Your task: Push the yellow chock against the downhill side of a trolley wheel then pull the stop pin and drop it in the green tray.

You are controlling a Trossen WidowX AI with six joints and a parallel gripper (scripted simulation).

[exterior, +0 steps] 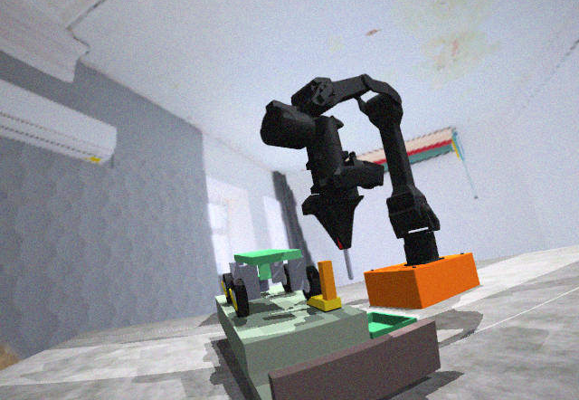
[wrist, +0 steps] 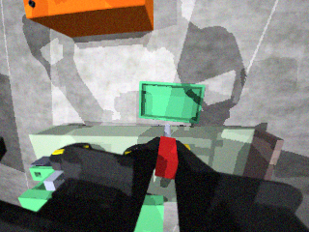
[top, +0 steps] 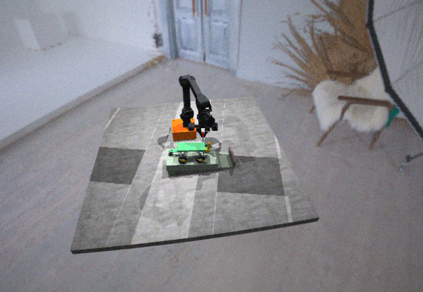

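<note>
Right now the yellow chock is 5 cm ahead of my gripper tip, 1 cm to the left of it and 5 cm below it. From my gripper tip the other things lie so: pale green ramp: 11 cm ahead, 9 cm to the right, 9 cm below; trolley: 11 cm ahead, 9 cm to the right, 2 cm below; red-headed stop pin: right at my gripper tip.
</note>
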